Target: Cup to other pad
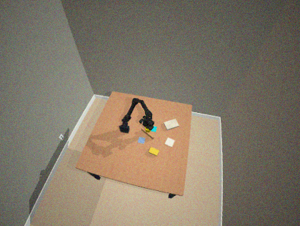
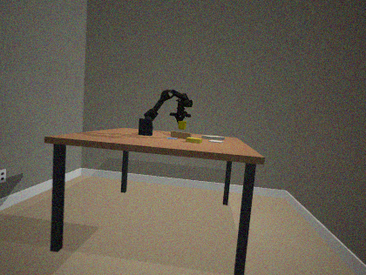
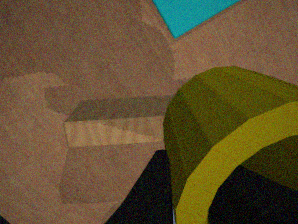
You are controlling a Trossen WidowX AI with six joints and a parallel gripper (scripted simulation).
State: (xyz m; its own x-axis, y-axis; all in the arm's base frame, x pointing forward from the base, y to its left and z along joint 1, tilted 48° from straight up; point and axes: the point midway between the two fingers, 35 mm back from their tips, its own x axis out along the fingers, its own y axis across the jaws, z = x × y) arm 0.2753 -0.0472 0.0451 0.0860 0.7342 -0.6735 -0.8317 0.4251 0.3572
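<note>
The cyan pad is 9 cm ahead of my gripper tip, 6 cm to the left of it and 12 cm below it. From my gripper tip the other things lie so: yellow cup: 2 cm ahead, 2 cm to the right; blue pad: 5 cm behind, 12 cm to the right, 12 cm below; thin wooden stick: 2 cm ahead, 3 cm to the right, 10 cm below.
</note>
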